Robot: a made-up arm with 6 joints. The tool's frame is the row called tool. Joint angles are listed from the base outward. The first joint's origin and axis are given. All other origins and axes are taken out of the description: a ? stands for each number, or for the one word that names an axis. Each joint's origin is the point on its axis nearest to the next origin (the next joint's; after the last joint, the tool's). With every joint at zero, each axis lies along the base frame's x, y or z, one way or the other. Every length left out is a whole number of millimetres.
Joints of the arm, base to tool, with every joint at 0 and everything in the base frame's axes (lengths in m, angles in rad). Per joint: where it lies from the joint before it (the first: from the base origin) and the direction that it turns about. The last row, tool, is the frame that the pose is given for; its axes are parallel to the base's.
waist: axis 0 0 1 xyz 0.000 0.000 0.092
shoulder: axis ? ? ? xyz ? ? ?
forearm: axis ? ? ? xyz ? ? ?
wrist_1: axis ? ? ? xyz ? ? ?
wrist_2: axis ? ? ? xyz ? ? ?
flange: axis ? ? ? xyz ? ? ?
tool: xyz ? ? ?
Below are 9 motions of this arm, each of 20 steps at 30 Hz.
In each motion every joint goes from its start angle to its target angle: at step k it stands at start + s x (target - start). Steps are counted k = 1, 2, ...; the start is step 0. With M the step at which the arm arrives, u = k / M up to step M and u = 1 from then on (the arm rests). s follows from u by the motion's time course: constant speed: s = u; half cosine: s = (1 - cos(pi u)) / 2; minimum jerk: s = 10 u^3 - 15 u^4 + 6 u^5.
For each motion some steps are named. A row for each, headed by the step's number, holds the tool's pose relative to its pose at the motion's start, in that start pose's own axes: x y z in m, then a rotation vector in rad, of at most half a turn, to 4 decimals.
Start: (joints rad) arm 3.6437 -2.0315 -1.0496 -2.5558 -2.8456 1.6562
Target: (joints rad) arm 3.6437 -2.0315 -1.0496 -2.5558 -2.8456 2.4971
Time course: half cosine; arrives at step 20
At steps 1, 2, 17, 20:
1: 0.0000 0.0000 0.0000 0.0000 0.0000 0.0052
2: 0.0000 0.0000 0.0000 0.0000 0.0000 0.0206
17: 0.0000 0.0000 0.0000 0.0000 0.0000 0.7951
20: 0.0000 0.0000 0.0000 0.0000 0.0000 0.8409

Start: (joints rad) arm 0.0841 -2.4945 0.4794 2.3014 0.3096 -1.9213
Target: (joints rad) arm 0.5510 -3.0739 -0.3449 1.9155 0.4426 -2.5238
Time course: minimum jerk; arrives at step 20
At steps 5, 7, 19, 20:
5: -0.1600 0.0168 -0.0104 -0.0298 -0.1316 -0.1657
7: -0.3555 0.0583 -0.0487 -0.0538 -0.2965 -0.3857
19: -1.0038 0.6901 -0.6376 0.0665 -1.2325 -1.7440
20: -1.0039 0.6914 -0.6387 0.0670 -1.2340 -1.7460

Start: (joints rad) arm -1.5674 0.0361 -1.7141 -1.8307 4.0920 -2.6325
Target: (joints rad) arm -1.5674 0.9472 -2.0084 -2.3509 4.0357 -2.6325
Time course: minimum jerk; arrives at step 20
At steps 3, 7, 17, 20:
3: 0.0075 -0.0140 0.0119 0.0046 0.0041 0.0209
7: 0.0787 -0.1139 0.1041 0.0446 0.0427 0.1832
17: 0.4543 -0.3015 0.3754 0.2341 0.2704 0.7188
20: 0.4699 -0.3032 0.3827 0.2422 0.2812 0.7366

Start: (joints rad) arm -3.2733 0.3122 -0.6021 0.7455 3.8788 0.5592
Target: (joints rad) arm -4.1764 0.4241 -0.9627 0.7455 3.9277 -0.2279
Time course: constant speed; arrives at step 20
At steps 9, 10, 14, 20:
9: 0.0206 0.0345 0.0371 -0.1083 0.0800 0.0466
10: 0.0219 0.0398 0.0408 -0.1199 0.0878 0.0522
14: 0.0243 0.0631 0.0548 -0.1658 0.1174 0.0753
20: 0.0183 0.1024 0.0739 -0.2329 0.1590 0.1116

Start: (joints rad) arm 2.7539 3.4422 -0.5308 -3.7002 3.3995 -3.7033
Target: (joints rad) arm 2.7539 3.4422 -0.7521 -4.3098 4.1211 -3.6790
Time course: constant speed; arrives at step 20
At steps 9, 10, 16, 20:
9: 0.0435 -0.0276 -0.0191 0.2565 -0.3108 0.2889
10: 0.0494 -0.0311 -0.0216 0.2877 -0.3418 0.3209
16: 0.0904 -0.0516 -0.0379 0.4859 -0.5107 0.5106
20: 0.1229 -0.0641 -0.0490 0.6282 -0.6049 0.6345

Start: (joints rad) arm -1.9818 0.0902 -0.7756 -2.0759 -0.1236 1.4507
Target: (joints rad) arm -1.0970 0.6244 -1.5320 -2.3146 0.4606 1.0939
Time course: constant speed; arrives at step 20
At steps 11, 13, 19, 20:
11: 0.1271 -0.0895 -0.2103 0.6257 0.2278 0.0386
13: 0.1398 -0.0927 -0.2570 0.7310 0.2984 0.0433
19: 0.1525 -0.0852 -0.4046 1.0192 0.5616 0.0549
20: 0.1507 -0.0821 -0.4297 1.0624 0.6127 0.0566

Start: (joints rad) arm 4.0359 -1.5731 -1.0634 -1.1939 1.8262 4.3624
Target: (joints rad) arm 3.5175 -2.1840 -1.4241 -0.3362 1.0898 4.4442
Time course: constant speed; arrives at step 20
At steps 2, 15, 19, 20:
2: 0.0586 -0.0046 -0.0896 0.1757 -0.0923 0.0571
15: 0.5361 0.1788 -0.5156 1.2906 -0.6651 0.6268
19: 0.6972 0.2950 -0.5575 1.6007 -0.8278 0.8842
20: 0.7363 0.3267 -0.5597 1.6740 -0.8667 0.9556

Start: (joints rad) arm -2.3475 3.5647 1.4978 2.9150 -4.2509 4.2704
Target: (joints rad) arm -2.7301 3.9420 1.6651 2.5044 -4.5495 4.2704
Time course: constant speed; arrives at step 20
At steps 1, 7, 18, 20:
1: 0.0248 0.0030 -0.0197 0.0276 0.0287 0.0334
7: 0.1711 0.0444 -0.1386 0.1767 0.2121 0.2381
18: 0.4000 0.2151 -0.3542 0.3709 0.5962 0.6235
20: 0.4323 0.2572 -0.3923 0.3942 0.6722 0.6935

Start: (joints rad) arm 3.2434 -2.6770 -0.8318 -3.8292 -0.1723 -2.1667
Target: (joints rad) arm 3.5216 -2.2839 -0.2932 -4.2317 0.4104 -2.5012
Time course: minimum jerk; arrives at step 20
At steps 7, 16, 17, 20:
7: 0.1990 -0.0752 -0.0406 -0.0724 0.1234 -0.2517
16: 0.6610 -0.4488 -0.3735 -0.4478 0.5819 -0.8456
17: 0.6741 -0.4688 -0.3948 -0.4689 0.6049 -0.8635
20: 0.6847 -0.4859 -0.4133 -0.4870 0.6246 -0.8780

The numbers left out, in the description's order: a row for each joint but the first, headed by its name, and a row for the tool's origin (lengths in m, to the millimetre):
shoulder: axis 0 1 0, xyz 0.000 0.027 0.000
forearm: axis 0 1 0, xyz 0.000 0.000 0.723
wrist_1: axis 0 0 1, xyz 0.000 0.000 0.694
wrist_2: axis 0 1 0, xyz 0.000 0.000 0.000
flange: axis 0 0 1, xyz 0.000 0.000 0.094
tool: xyz 0.000 0.000 0.000

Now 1 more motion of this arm.
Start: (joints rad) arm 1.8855 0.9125 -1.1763 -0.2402 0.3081 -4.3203
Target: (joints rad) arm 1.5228 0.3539 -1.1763 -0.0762 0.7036 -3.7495
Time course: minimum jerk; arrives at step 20
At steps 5, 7, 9, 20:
5: -0.0003 0.0676 0.0192 -0.0198 -0.0007 0.0420
7: 0.0065 0.1542 0.0376 -0.0441 0.0036 0.0952
9: 0.0276 0.2662 0.0512 -0.0732 0.0171 0.1640
20: 0.1993 0.6149 0.0077 -0.1326 0.1224 0.3872

